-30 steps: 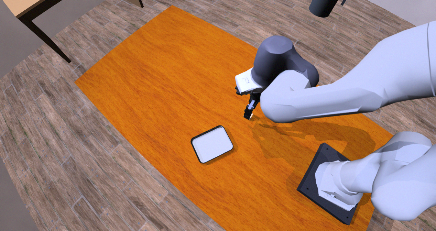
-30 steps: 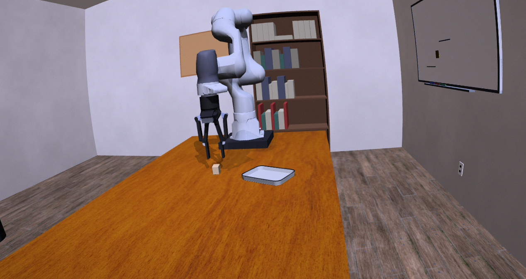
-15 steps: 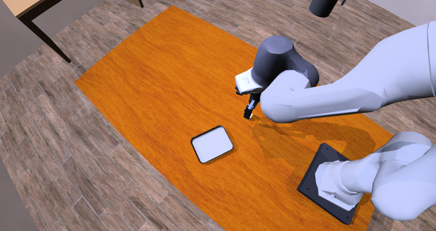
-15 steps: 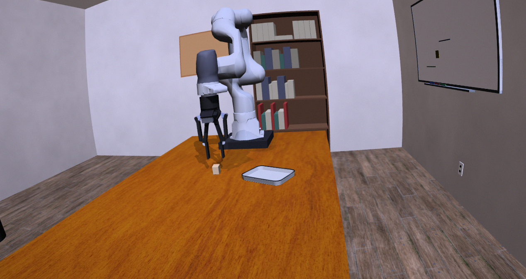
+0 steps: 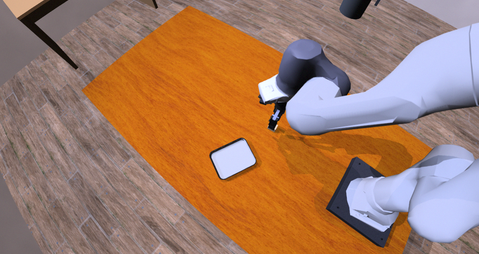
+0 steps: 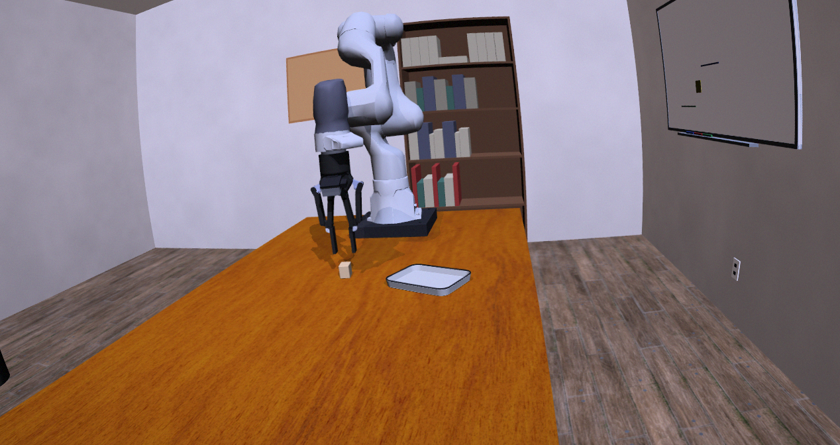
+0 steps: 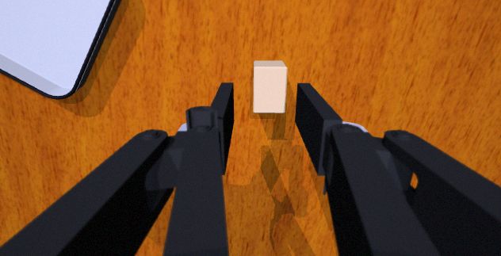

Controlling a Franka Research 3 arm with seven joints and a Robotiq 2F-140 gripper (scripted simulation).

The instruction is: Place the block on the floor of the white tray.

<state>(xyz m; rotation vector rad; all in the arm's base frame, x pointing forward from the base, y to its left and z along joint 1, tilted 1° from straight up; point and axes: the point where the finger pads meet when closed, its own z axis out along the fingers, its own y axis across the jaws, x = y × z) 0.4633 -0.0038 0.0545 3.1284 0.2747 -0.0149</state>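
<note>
The block is 8 cm below my hand. Round my hand: white tray (21 cm to the left, 8 cm below, 4 cm ahead).
</note>
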